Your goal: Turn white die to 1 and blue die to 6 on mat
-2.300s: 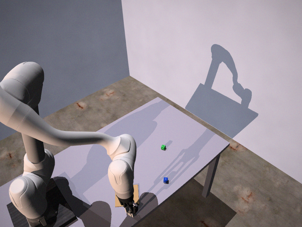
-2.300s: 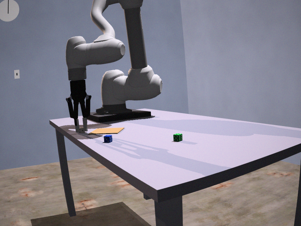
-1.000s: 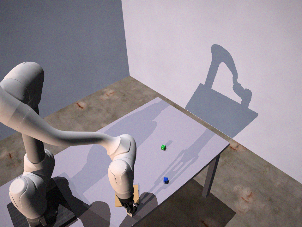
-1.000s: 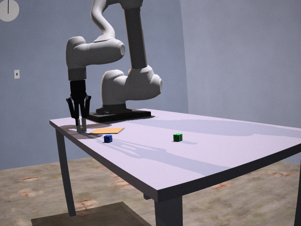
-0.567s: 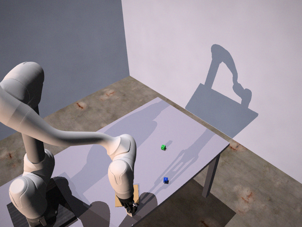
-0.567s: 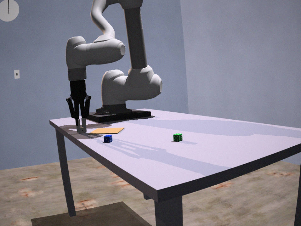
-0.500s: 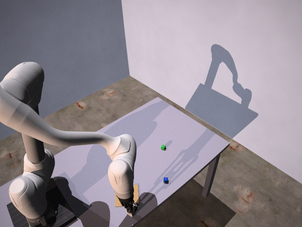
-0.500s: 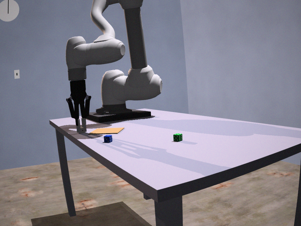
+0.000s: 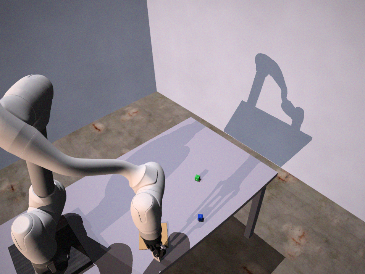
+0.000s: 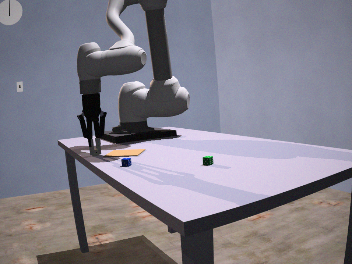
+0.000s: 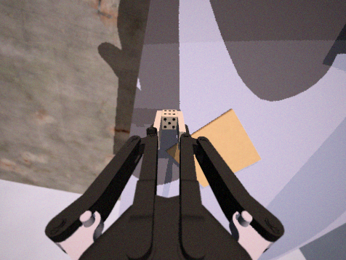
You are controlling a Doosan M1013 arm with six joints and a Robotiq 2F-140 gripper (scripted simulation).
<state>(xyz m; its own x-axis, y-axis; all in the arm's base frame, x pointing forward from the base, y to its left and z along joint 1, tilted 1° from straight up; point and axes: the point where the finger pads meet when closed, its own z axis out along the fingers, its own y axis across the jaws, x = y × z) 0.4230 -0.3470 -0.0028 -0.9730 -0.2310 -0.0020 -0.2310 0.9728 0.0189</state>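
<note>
My gripper is now 110 mm to the right of the tan mat, 60 mm short of it and 30 mm above it. Also, from my hand: green die (470 mm ahead, 230 mm to the left, 20 mm below); then white die (20 mm below); then blue die (300 mm ahead, 30 mm to the left, 20 mm below).
</note>
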